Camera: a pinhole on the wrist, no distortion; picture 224 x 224 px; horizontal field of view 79.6 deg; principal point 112.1 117.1 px. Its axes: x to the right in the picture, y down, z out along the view. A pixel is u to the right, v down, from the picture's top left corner.
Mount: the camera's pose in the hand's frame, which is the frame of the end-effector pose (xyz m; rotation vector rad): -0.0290 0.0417 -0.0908 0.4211 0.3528 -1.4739
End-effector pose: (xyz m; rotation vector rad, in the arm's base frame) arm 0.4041 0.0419 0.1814 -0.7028 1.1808 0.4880
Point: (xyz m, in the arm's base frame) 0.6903 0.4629 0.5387
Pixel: 43.8 75.0
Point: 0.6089 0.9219 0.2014
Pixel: outside the picture
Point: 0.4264 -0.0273 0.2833
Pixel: 186.2 54.5
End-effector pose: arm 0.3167 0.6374 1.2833 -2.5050 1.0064 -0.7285
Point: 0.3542 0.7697 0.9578
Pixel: 33.9 67.7
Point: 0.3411 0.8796 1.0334
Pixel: 78.7 41.4
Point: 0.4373 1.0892 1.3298
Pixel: 216.1 39.6
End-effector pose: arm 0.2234 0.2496 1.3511 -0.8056 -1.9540 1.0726
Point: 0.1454 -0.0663 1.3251
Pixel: 112.0 46.6
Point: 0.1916 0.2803 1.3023
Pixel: 28.7 199.1
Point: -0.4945 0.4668 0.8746
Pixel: outside the picture
